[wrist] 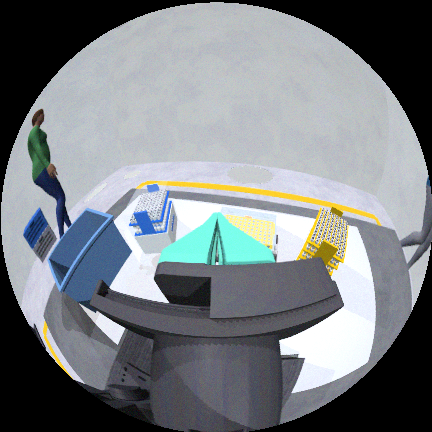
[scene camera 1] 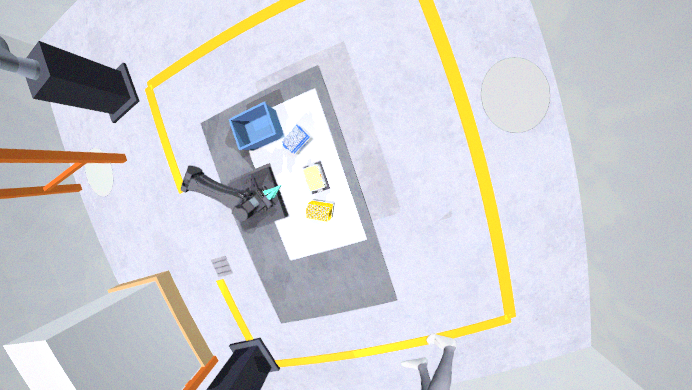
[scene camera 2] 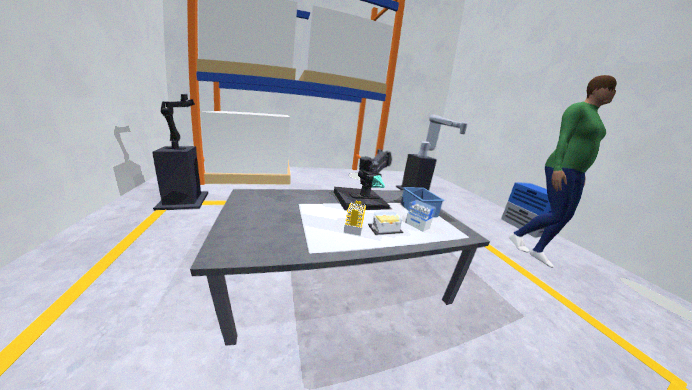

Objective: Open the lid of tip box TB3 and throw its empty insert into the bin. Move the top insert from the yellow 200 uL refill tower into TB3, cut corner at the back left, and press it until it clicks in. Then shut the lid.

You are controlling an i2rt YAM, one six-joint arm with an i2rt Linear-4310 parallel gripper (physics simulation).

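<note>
Tip box TB3 [scene camera 1: 315,178] [scene camera 2: 387,225] stands in a dark holder on the white mat [scene camera 1: 320,240] [scene camera 2: 320,240]. Its yellow insert [wrist: 252,230] shows at the top; a clear lid seems to lie down over it, but this is hard to tell. The yellow refill tower [scene camera 1: 320,210] [scene camera 2: 355,216] [wrist: 330,232] stands beside it, with stacked inserts. The blue bin [scene camera 1: 274,120] [scene camera 2: 434,207] [wrist: 95,255] stands at the other end, near the arm's base. My gripper [scene camera 1: 279,187] [scene camera 2: 379,182] [wrist: 216,218] is shut and empty, raised near the arm's base, apart from the box. Its teal fingers hide part of TB3 in the wrist view.
A blue refill tower [scene camera 1: 297,139] [scene camera 2: 420,217] [wrist: 155,220] stands between the bin and TB3. The mat lies on a dark grey table [scene camera 1: 330,290] [scene camera 2: 250,240]. A person in green [scene camera 2: 580,130] [wrist: 40,150] is on the floor beyond the table's bin end.
</note>
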